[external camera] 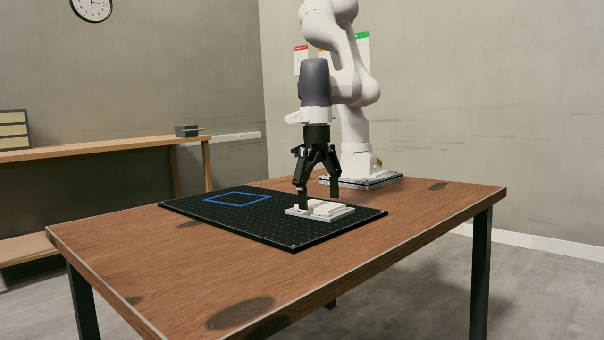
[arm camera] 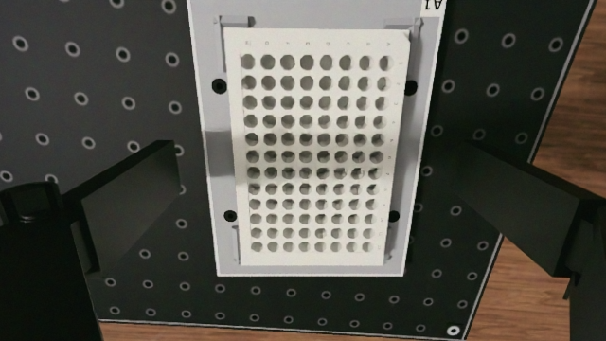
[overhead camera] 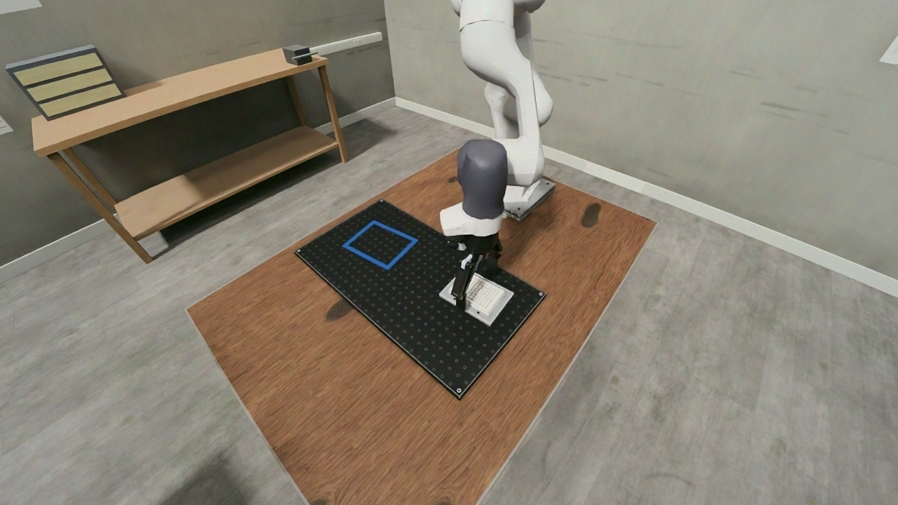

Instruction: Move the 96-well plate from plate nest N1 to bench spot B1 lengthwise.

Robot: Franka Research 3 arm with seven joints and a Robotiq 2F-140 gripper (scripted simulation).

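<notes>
Now: hand 20 mm above the white 96-well plate. From my hand the other things lie so: grey plate nest: 30 mm below.
</notes>
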